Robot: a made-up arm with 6 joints. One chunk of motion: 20 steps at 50 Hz.
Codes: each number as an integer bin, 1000 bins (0 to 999) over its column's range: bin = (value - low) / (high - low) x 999, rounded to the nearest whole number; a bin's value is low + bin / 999 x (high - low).
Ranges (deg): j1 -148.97..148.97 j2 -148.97..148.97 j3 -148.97..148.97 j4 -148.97..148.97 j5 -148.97..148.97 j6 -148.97..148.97
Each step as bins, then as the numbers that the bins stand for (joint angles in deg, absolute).
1 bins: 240 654 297 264 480 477
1 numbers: -77.39 46.08 -60.39 -70.24 -5.82 -6.71
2 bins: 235 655 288 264 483 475
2 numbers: -78.88 46.38 -63.08 -70.24 -4.92 -7.31
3 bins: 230 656 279 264 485 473
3 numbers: -80.38 46.67 -65.76 -70.24 -4.32 -7.90
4 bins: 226 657 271 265 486 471
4 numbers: -81.57 46.97 -68.15 -69.94 -4.03 -8.50
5 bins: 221 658 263 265 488 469
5 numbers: -83.06 47.27 -70.53 -69.94 -3.43 -9.10
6 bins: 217 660 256 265 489 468
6 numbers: -84.25 47.87 -72.62 -69.94 -3.13 -9.39
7 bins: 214 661 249 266 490 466
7 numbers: -85.15 48.17 -74.71 -69.64 -2.83 -9.99
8 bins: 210 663 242 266 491 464
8 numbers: -86.34 48.76 -76.80 -69.64 -2.54 -10.59
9 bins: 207 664 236 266 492 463
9 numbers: -87.23 49.06 -78.59 -69.64 -2.24 -10.89
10 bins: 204 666 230 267 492 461
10 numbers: -88.13 49.66 -80.38 -69.34 -2.24 -11.48
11 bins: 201 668 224 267 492 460
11 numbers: -89.02 50.25 -82.16 -69.34 -2.24 -11.78
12 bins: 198 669 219 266 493 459
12 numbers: -89.92 50.55 -83.66 -69.64 -1.94 -12.08
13 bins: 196 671 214 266 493 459
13 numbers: -90.52 51.15 -85.15 -69.64 -1.94 -12.08
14 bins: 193 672 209 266 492 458
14 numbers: -91.41 51.45 -86.64 -69.64 -2.24 -12.38
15 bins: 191 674 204 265 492 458
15 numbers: -92.01 52.04 -88.13 -69.94 -2.24 -12.38
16 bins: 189 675 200 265 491 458
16 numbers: -92.60 52.34 -89.32 -69.94 -2.54 -12.38
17 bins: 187 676 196 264 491 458
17 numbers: -93.20 52.64 -90.52 -70.24 -2.54 -12.38
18 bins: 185 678 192 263 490 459
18 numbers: -93.80 53.24 -91.71 -70.53 -2.83 -12.08
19 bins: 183 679 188 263 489 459
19 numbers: -94.39 53.53 -92.90 -70.53 -3.13 -12.08
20 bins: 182 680 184 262 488 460
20 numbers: -94.69 53.83 -94.09 -70.83 -3.43 -11.78
